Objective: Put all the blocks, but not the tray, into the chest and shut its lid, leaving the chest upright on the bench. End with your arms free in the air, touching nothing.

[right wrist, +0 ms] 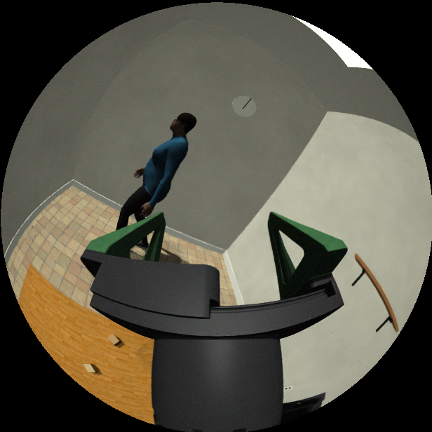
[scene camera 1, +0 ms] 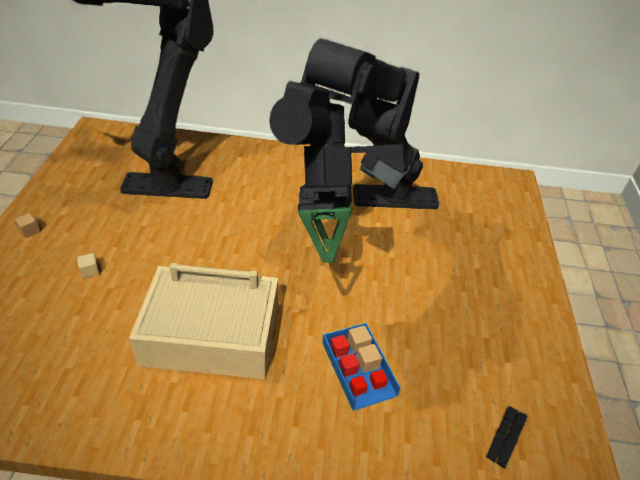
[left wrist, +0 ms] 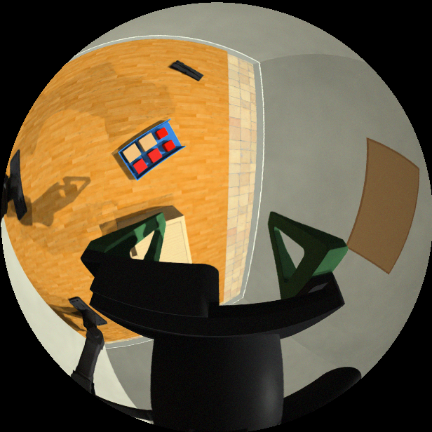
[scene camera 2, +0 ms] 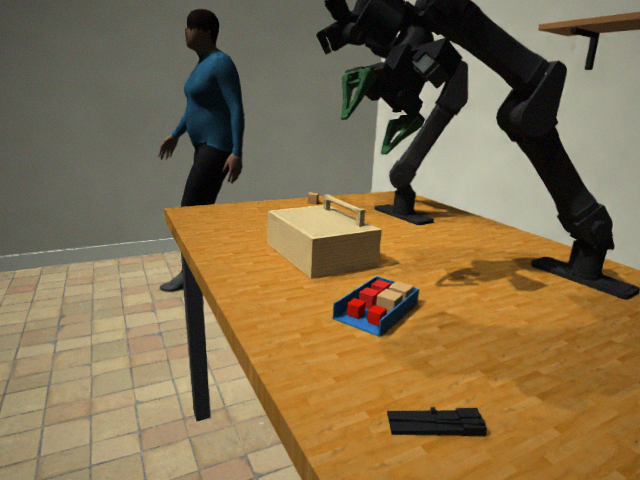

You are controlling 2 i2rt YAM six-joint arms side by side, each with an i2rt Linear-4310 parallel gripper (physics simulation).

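Frame: origin at the left arm's base, x ahead, y left, z up, level; centimetres.
Where they show: left gripper, fingertip midpoint: [scene camera 1: 329,255] [scene camera 2: 364,137]; right gripper, fingertip midpoint: [scene camera 2: 331,31]; left arm's base, origin of the base link: [scene camera 1: 395,198] [scene camera 2: 581,278]; right arm's base, origin of the base link: [scene camera 1: 167,186] [scene camera 2: 402,215].
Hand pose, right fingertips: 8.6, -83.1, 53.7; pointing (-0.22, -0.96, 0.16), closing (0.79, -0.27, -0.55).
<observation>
Things, the pixels of their top centre, and the offset from my right fingertips, as dx, dy, dz. "pt": a spot on its surface instead.
- blue tray, surface spot: [scene camera 2: 397,320] pt +38.2, +75.8, -53.6
- brown block, middle of its top: [scene camera 1: 24,219] [scene camera 2: 313,193] +7.4, +4.2, -50.5
- pale block, middle of its top: [scene camera 1: 86,260] +18.1, +19.5, -50.5
- black jointed object, middle of its top: [scene camera 2: 437,413] [scene camera 1: 509,433] +50.7, +94.7, -52.1
The chest [scene camera 1: 200,357] [scene camera 2: 345,254] [left wrist: 176,241] stands upright, its handled lid [scene camera 1: 206,312] [scene camera 2: 320,220] shut. Right of it in scene camera 1, the blue tray [scene camera 1: 373,398] [scene camera 2: 399,321] [left wrist: 173,132] holds several red blocks [scene camera 1: 348,364] [scene camera 2: 355,308] [left wrist: 154,155] and two tan blocks [scene camera 1: 369,357] [scene camera 2: 389,298] [left wrist: 148,141]. A brown block [scene camera 1: 26,225] [scene camera 2: 313,197] [right wrist: 114,340] and a pale block [scene camera 1: 87,265] [right wrist: 89,368] lie loose. My left gripper [scene camera 1: 326,259] [scene camera 2: 363,135] [left wrist: 216,217] is open, high behind chest and tray. My right gripper [right wrist: 216,217] is open, empty and raised, facing the wall.
A black jointed object [scene camera 1: 507,436] [scene camera 2: 436,421] [left wrist: 186,70] lies near the table's edge. A person [scene camera 2: 213,103] [right wrist: 166,162] stands beyond the table. A wall shelf [scene camera 2: 594,23] [right wrist: 378,292] is mounted behind the arms.
</observation>
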